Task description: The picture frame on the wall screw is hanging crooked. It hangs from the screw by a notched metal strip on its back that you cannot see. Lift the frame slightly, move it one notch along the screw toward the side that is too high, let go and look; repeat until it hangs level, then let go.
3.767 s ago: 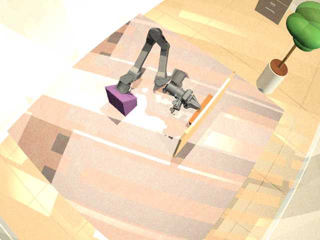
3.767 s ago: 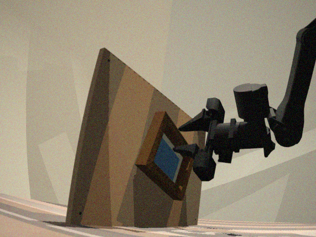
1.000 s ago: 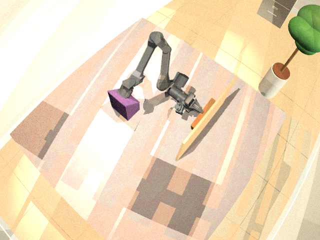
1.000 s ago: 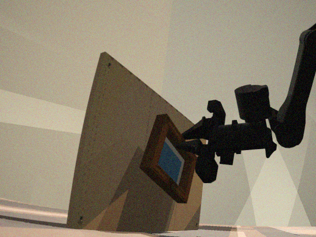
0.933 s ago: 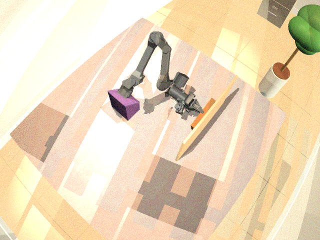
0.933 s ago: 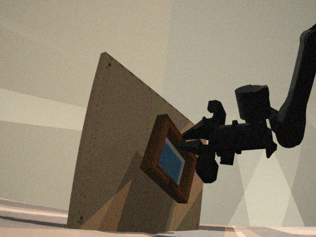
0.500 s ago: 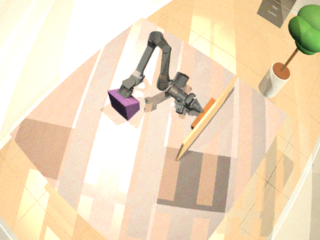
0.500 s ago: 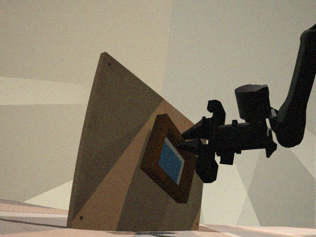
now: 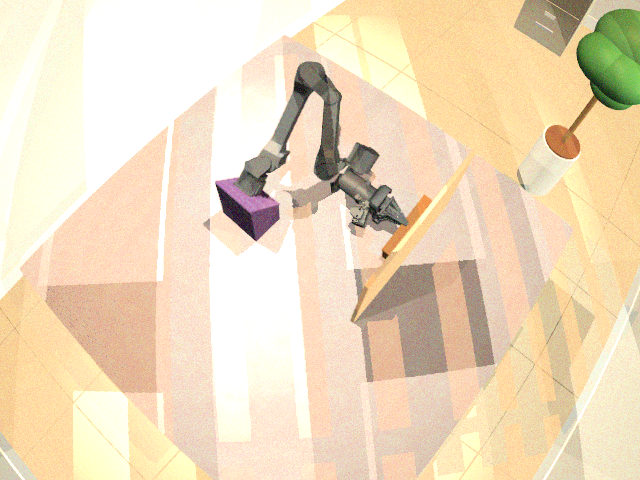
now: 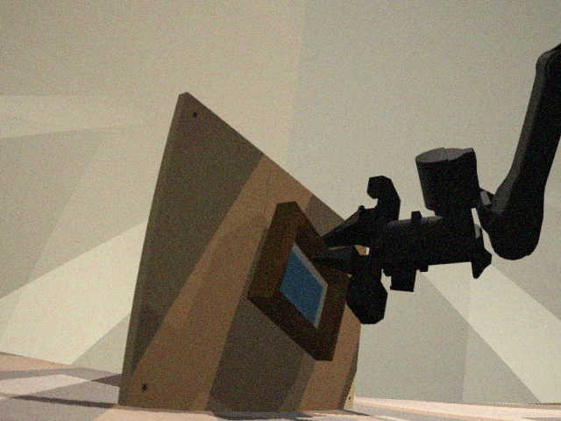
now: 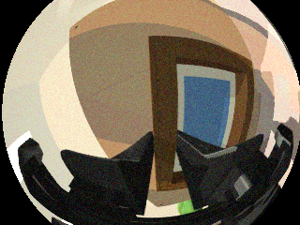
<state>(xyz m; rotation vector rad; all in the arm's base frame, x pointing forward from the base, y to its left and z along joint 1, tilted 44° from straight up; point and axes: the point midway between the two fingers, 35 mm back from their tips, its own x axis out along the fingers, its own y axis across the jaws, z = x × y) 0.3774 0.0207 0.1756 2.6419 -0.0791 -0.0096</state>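
My gripper tip is now 5 cm above the picture frame, 2 cm to the right of it and 1 cm short of it. The rest, counted from my gripper tip: wall panel 6 cm below, 2 cm ahead, 1 cm to the left.
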